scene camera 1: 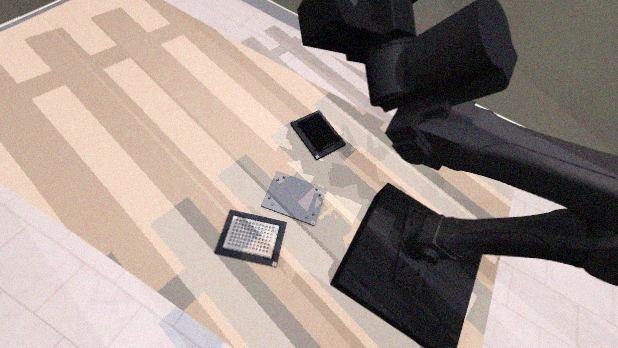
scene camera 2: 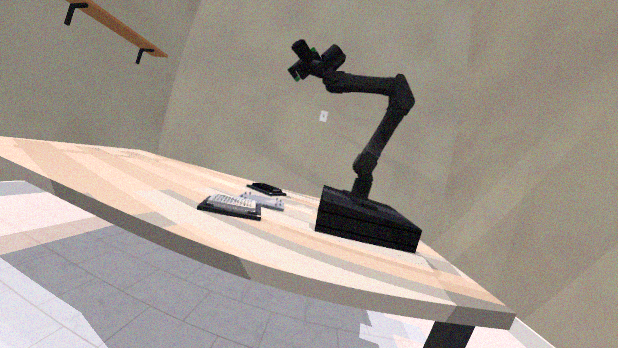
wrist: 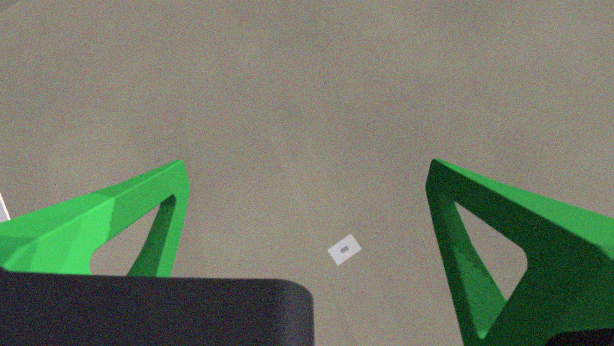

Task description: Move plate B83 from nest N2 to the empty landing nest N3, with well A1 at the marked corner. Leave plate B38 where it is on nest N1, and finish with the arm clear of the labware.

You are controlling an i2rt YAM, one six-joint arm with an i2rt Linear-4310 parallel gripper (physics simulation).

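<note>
A white well plate (scene camera 1: 251,237) (scene camera 2: 231,201) sits on a dark nest (scene camera 1: 222,254) (scene camera 2: 204,206) at the front of the group. A black plate (scene camera 1: 318,131) (scene camera 2: 268,187) sits on another dark nest (scene camera 1: 320,154) at the back. Between them lies an empty grey nest (scene camera 1: 296,194) (scene camera 2: 270,202) with small pins. The plate and nest labels are not legible, so I cannot tell which plate is B83. My gripper (scene camera 2: 305,64) (wrist: 307,173) is open and empty, with green fingers wide apart. It is high above the table, away from both plates, facing the wall.
The arm's black base block (scene camera 1: 407,270) (scene camera 2: 367,217) stands on the wooden table (scene camera 1: 85,165) (scene camera 2: 165,227), beside the nests. A brown shelf (scene camera 2: 115,27) is on the wall at the upper left. A white wall fitting (scene camera 2: 324,116) (wrist: 344,249) shows beyond the gripper.
</note>
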